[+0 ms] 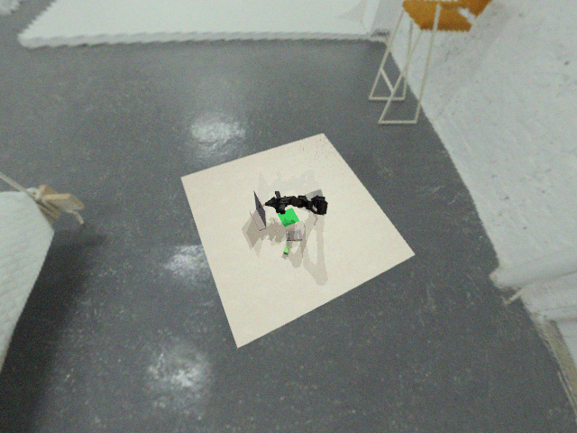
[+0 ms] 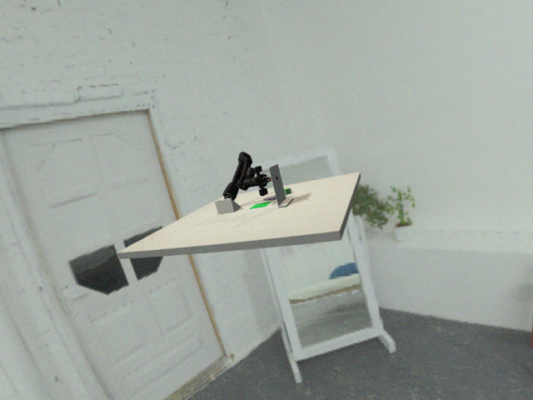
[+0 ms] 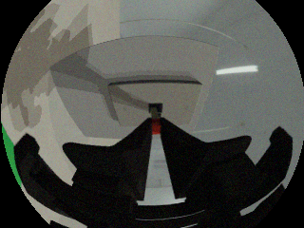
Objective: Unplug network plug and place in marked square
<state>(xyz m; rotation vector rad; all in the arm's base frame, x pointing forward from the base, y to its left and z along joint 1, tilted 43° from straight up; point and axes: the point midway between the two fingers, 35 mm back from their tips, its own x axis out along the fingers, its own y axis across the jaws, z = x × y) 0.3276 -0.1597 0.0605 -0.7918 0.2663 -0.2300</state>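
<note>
The green square lies 17 cm below my gripper tip, 14 cm behind it and 8 cm to the left of it. Round my gripper tip: flat grey block: 23 cm to the left, 16 cm below, 10 cm behind; network plug: right at my gripper tip; upright panel: 6 cm below, 4 cm ahead.
</note>
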